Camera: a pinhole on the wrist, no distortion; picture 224 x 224 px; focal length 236.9 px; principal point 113.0 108.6 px. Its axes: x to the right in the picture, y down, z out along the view. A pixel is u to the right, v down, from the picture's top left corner.
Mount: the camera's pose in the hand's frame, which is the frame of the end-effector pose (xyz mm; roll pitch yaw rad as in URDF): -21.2 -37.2 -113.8 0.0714 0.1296 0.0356
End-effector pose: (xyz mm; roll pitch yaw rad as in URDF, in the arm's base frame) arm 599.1 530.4 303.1 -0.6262 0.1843 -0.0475
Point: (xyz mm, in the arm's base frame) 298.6 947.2 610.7
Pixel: outside the picture
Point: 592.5 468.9 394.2
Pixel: 80.8 24.4
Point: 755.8 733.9 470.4
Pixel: 164.2 179.6
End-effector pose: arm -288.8 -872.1 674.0 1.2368 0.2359 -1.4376
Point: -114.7 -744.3 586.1
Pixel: behind the camera
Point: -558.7 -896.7 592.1
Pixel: 99.6 37.5
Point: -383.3 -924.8 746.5
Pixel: 128.1 205.1
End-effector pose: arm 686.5 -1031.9 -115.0 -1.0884 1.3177 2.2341
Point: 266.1 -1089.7 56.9
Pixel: 41.1 120.9
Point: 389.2 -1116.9 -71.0
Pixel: 87.4 160.0
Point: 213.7 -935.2 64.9
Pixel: 54.8 55.1
